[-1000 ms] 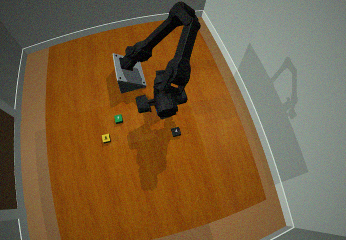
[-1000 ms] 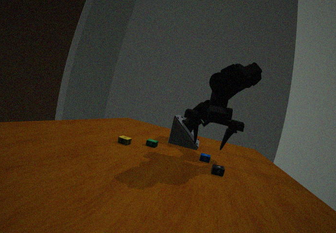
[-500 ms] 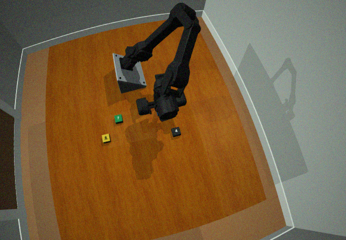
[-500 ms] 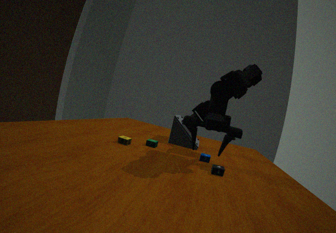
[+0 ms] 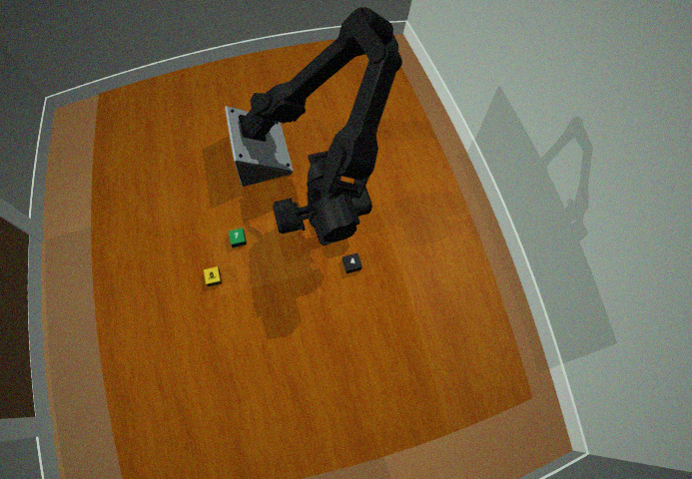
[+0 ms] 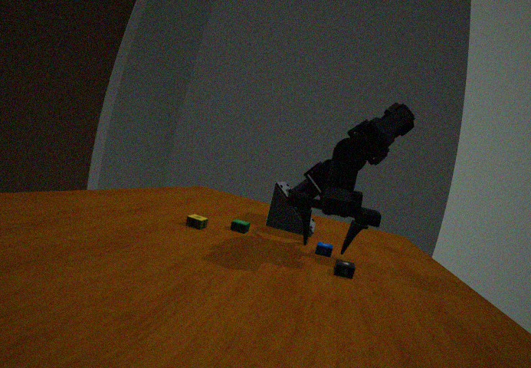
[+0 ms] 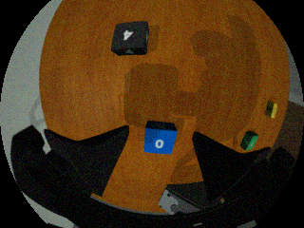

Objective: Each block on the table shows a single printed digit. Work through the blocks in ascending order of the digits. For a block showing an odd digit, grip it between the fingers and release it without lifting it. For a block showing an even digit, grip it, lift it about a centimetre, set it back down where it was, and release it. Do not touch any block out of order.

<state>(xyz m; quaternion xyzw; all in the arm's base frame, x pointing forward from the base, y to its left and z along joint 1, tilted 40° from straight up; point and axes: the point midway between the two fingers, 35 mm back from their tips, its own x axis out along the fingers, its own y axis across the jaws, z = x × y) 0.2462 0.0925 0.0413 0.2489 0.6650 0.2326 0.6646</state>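
My gripper tip is now 100 mm short of the black block and 40 mm to the right of it. Round my gripper tip: blue block (10 mm behind); green block (20 mm behind, 180 mm to the right); yellow block (50 mm ahead, 250 mm to the right).
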